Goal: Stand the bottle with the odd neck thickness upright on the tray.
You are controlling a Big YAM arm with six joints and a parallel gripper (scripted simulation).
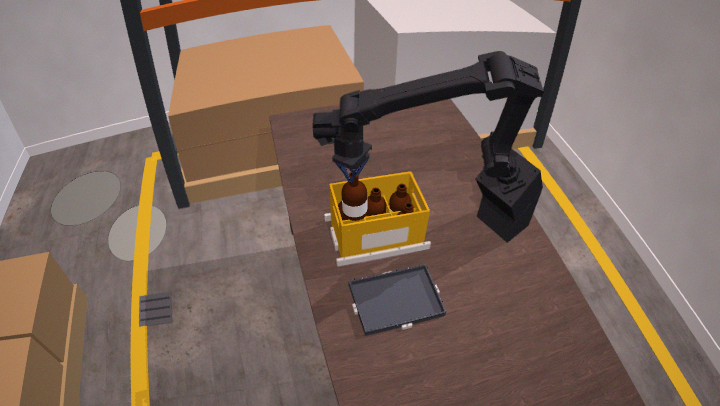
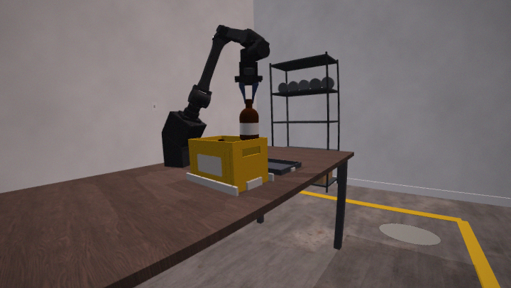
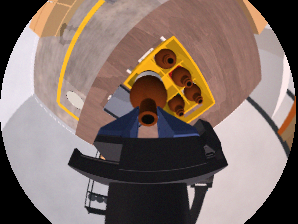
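My gripper is now 7 cm above the glass bottle. Also, from my hand: dark tray (30 cm below, 22 cm to the left, 11 cm behind); yellow crate (23 cm below, 9 cm behind, 5 cm to the right).
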